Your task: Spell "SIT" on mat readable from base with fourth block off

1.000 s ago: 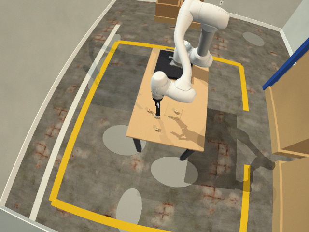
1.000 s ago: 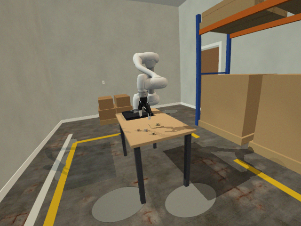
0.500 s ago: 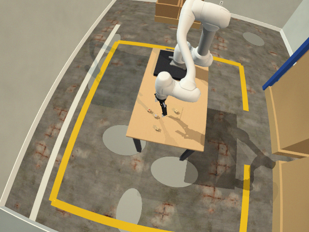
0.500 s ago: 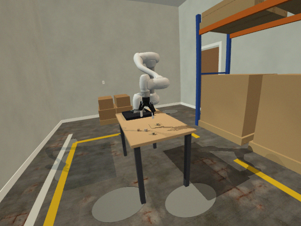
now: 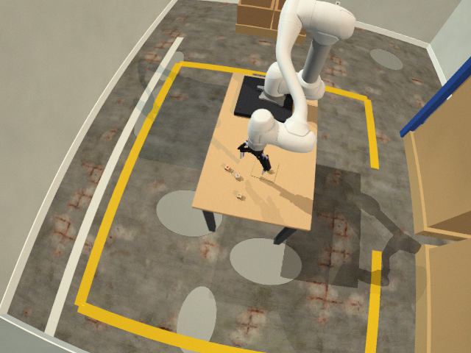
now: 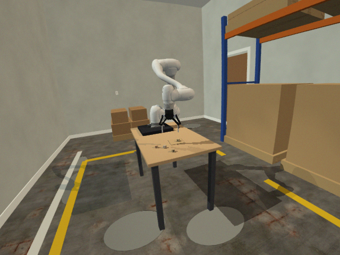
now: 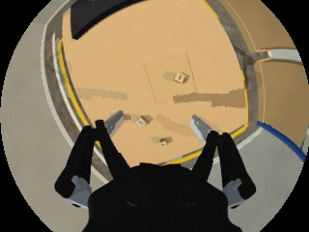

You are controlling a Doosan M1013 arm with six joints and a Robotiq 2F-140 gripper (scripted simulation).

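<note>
Right now the tan mat is 14 cm below my hand, 7 cm to the left of it and 7 cm behind it. The rest, counted from my hand: tan block: 15 cm ahead, 13 cm below, 1 cm to the right.
</note>
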